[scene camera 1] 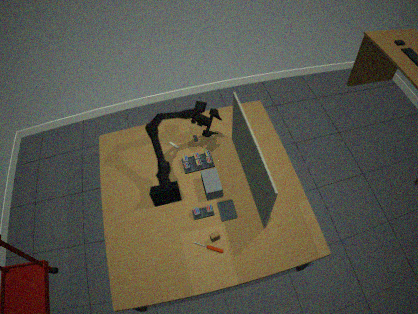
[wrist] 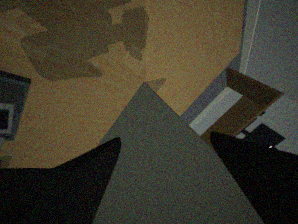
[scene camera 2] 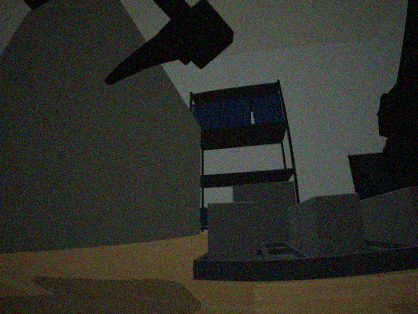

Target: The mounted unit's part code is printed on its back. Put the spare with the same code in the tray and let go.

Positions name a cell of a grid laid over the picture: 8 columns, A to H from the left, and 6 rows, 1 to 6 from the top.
Labels:
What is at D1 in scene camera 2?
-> My gripper.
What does my gripper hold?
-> Nothing.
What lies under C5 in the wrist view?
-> My gripper.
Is my gripper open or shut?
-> Open.

